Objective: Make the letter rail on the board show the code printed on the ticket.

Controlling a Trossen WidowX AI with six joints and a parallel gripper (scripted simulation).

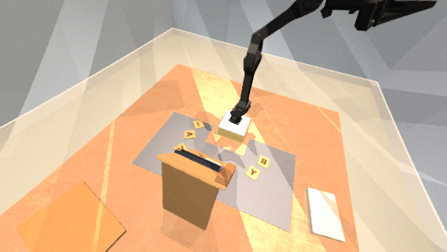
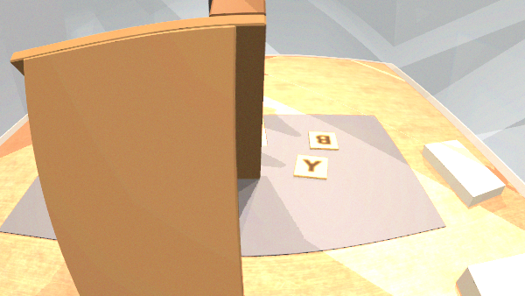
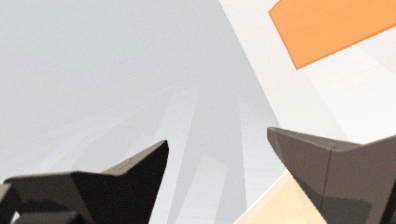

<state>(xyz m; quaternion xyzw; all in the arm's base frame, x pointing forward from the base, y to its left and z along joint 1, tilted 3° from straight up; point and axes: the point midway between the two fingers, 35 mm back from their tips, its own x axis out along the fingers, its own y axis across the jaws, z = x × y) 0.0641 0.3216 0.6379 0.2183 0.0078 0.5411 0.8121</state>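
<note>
Now: gripper tip 710 mm above the letter tile, 560 mm to the left of it and 140 mm short of it. From my gripper tip the other things lie so: grey mat: 710 mm below, 340 mm to the right, 160 mm ahead; white ticket: 620 mm below, 340 mm to the right, 260 mm ahead; white slab: 700 mm below, 190 mm ahead, 180 mm to the left.
</note>
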